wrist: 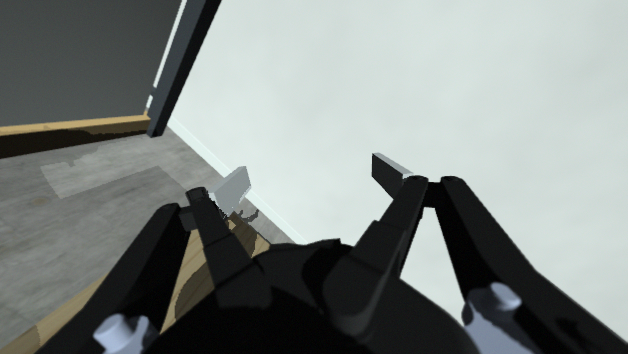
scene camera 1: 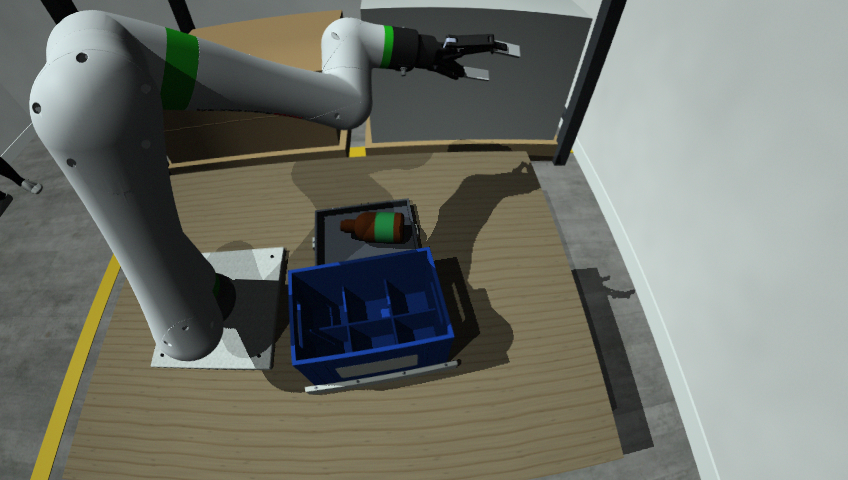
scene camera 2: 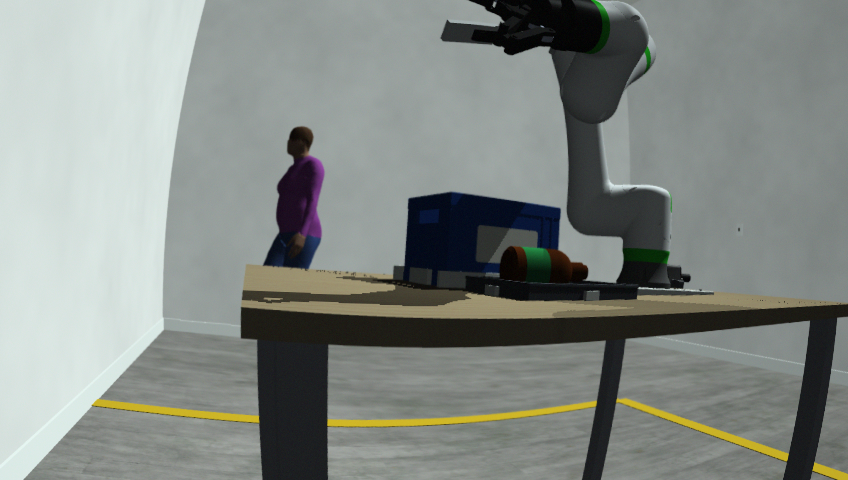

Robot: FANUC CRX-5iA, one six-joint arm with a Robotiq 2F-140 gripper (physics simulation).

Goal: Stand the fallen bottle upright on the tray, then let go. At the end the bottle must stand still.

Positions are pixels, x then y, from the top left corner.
Scene:
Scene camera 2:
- blue crate: 451, 231
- dark grey tray: 527, 291
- brown bottle: 524, 264

